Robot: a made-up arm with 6 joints.
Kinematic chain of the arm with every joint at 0, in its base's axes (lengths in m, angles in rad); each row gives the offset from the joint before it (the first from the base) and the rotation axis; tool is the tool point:
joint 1: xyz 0 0 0.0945 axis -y
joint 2: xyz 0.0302 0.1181 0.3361 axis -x
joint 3: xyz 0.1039 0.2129 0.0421 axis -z
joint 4: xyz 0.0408 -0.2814 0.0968 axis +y
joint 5: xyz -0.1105 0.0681 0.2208 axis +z
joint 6: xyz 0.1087 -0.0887 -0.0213 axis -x
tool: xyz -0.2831 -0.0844 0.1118
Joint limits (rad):
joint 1: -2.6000..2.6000
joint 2: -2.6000..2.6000
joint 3: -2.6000..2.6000
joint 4: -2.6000..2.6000
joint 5: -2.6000..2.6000
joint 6: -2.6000..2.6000
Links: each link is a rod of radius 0.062 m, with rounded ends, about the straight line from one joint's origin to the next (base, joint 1, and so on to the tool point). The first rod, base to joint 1, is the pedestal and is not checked.
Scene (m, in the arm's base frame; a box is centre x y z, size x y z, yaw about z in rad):
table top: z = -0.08
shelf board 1: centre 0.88 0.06 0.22 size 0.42 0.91 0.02 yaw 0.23
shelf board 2: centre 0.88 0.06 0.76 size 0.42 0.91 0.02 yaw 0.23
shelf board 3: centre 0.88 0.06 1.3 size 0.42 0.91 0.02 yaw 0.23
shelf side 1: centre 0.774 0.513 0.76 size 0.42 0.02 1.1 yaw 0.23
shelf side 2: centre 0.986 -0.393 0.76 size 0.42 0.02 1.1 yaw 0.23
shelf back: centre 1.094 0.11 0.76 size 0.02 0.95 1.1 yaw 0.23
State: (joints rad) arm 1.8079 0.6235 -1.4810 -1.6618 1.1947 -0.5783
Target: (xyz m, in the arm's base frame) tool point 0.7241 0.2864 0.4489
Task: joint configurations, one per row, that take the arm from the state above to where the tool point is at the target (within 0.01 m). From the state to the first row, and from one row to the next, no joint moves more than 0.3 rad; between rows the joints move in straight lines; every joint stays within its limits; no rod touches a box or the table.
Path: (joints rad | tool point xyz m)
1: 1.5244 0.5765 -1.5284 -1.6083 1.1635 -0.5678 | -0.4438 0.1886 0.7012
2: 1.2408 0.5296 -1.5758 -1.5548 1.1322 -0.5573 | -0.2488 0.2031 0.8134
3: 0.9573 0.4826 -1.6231 -1.5013 1.1010 -0.5467 | -0.0289 0.2184 0.8637
4: 0.6737 0.4357 -1.6705 -1.4478 1.0698 -0.5362 | 0.1967 0.2346 0.8481
5: 0.3902 0.3887 -1.7179 -1.3943 1.0385 -0.5257 | 0.4085 0.2515 0.7682
6: 0.1066 0.3418 -1.7653 -1.3408 1.0073 -0.5152 | 0.5891 0.2688 0.6312
7: -0.1769 0.2948 -1.8126 -1.2873 0.9761 -0.5046 | 0.7241 0.2864 0.4489

